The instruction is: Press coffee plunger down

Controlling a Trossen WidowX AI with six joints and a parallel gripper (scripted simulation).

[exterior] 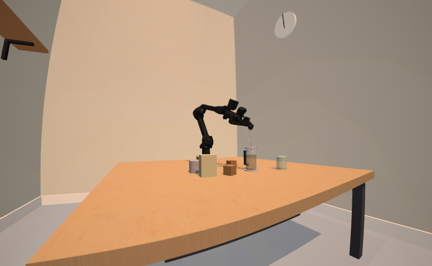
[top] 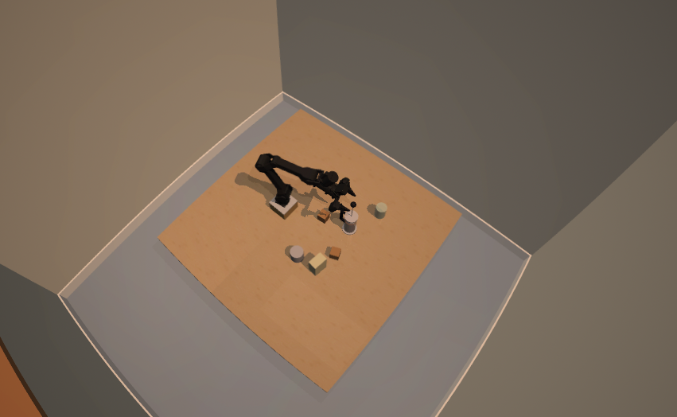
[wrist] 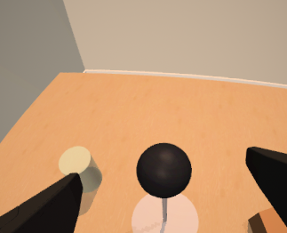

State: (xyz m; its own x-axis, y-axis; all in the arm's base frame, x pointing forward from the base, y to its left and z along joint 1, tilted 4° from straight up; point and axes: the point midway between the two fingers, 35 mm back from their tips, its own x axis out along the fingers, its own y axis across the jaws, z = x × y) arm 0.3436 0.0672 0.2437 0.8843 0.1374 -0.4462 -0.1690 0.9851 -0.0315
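The coffee press is 140 mm below my gripper tip and 10 mm behind it.
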